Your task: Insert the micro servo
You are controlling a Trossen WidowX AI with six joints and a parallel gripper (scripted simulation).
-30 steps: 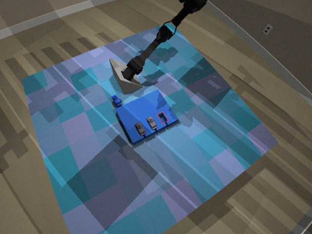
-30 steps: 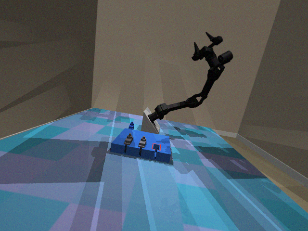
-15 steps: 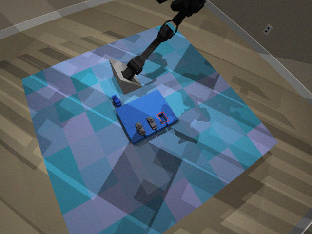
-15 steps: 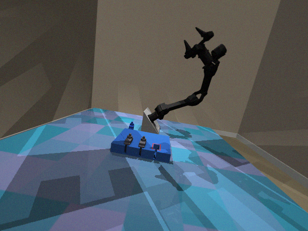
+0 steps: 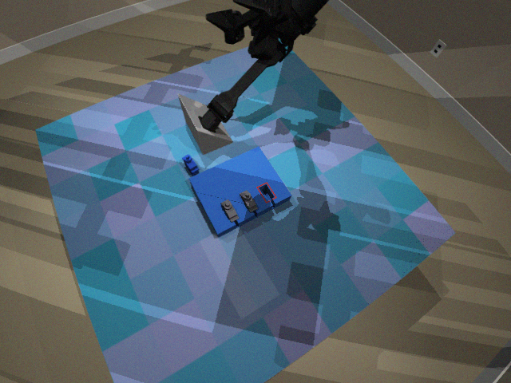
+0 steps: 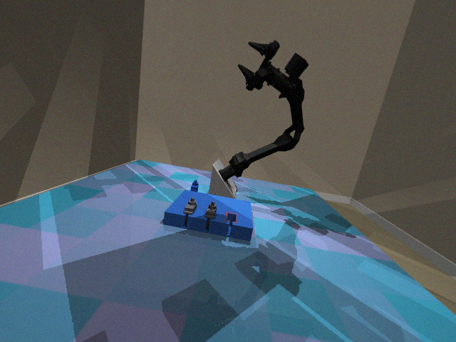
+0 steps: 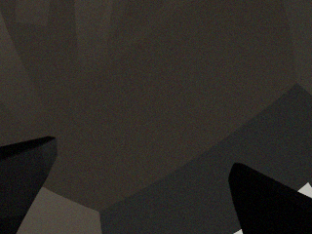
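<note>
The blue deck lies 60 cm below my gripper tip and 6 cm ahead of it.
</note>
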